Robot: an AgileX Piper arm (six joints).
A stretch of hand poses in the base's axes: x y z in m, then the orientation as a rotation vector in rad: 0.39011 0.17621 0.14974 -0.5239 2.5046 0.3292; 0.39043 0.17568 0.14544 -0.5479 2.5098 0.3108; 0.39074 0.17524 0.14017 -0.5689 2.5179 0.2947; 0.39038 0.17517 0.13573 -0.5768 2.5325 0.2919; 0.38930 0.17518 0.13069 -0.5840 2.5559 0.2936; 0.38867 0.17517 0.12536 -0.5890 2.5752 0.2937; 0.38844 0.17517 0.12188 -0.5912 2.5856 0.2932; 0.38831 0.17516 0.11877 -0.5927 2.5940 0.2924; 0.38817 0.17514 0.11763 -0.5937 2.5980 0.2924; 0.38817 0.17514 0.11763 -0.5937 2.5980 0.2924; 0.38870 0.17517 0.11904 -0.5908 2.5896 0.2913; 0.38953 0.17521 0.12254 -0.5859 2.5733 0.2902; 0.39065 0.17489 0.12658 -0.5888 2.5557 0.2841; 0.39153 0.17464 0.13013 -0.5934 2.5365 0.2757; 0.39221 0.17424 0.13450 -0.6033 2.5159 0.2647; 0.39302 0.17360 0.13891 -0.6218 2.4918 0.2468; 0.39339 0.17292 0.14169 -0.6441 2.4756 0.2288; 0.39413 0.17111 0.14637 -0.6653 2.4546 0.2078; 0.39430 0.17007 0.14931 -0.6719 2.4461 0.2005
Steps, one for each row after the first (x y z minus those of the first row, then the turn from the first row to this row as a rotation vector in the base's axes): 0.00032 -0.00053 -0.00430 -0.0194 0.0022 0.0129; 0.00063 -0.00097 -0.00957 -0.0373 0.0077 0.0240; 0.00027 -0.00104 -0.01401 -0.0445 0.0216 0.0282; -0.00081 -0.00103 -0.01905 -0.0507 0.0450 0.0325; -0.00144 -0.00104 -0.02438 -0.0564 0.0639 0.0351; -0.00167 -0.00104 -0.02786 -0.0597 0.0739 0.0360; -0.00180 -0.00105 -0.03097 -0.0625 0.0818 0.0365; -0.00194 -0.00107 -0.03211 -0.0637 0.0857 0.0370; -0.00194 -0.00107 -0.03211 -0.0637 0.0857 0.0370; -0.00141 -0.00104 -0.03070 -0.0618 0.0772 0.0351; -0.00058 -0.00100 -0.02720 -0.0575 0.0610 0.0322; 0.00054 -0.00132 -0.02316 -0.0581 0.0430 0.0339; 0.00142 -0.00157 -0.01961 -0.0603 0.0232 0.0363; 0.00210 -0.00197 -0.01524 -0.0653 0.0019 0.0421; 0.00291 -0.00261 -0.01083 -0.0763 -0.0235 0.0529; 0.00328 -0.00329 -0.00805 -0.0904 -0.0406 0.0660; 0.00402 -0.00510 -0.00337 -0.1053 -0.0629 0.0782; 0.00419 -0.00614 -0.00043 -0.1100 -0.0719 0.0820
